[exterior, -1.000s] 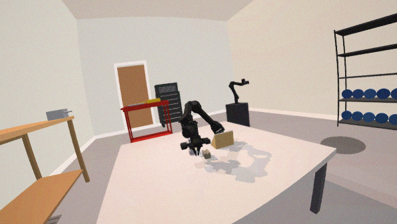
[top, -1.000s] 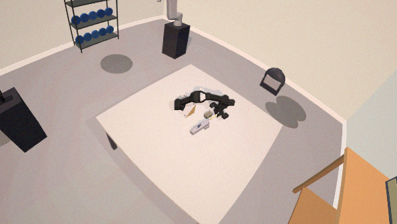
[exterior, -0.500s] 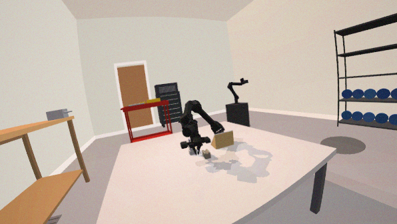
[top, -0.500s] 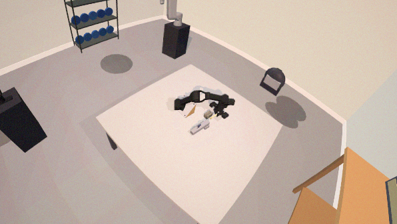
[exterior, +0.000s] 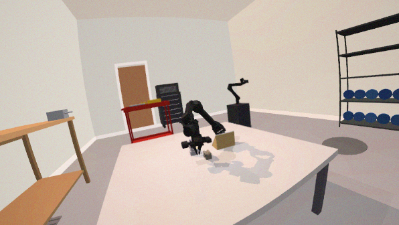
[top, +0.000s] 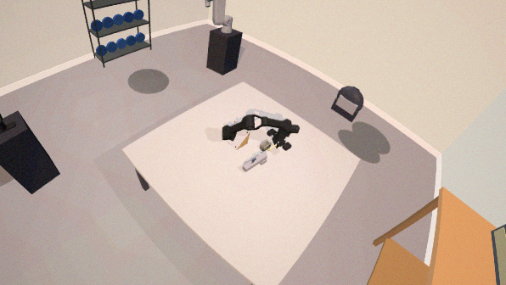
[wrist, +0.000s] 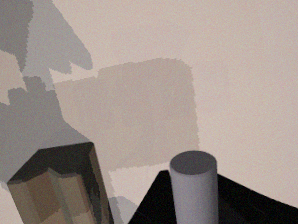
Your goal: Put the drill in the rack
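Right now my gripper tip is 70 mm past the brown rack, 30 mm above it and 10 mm to the left of it. From my gripper tip the other things lie so: dark blue key: 220 mm to the right, 50 mm behind; grey block: 190 mm to the right, 40 mm behind, 20 mm below.
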